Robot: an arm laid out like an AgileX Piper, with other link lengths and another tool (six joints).
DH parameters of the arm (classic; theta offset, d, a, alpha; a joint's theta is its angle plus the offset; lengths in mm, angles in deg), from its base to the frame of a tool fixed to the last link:
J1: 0 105.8 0 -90
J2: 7.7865 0 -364.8 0
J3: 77.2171 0 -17.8 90
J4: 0 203.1 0 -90
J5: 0 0 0 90
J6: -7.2 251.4 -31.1 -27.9
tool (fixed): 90 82.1 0 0
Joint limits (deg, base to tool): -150..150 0..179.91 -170..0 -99.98..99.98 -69.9..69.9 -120..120
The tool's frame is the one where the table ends.
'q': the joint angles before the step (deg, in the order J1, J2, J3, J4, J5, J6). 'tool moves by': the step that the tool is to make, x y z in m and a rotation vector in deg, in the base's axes. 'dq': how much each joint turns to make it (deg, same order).
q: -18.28 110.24 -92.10 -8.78 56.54 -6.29
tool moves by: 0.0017 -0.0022 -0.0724 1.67 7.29 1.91
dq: -0.21 8.99 -1.21 -0.14 -0.61 -2.09
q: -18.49 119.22 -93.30 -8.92 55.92 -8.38
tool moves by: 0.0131 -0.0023 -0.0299 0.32 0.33 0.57
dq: 0.00 4.00 -0.08 0.00 -3.55 -0.07
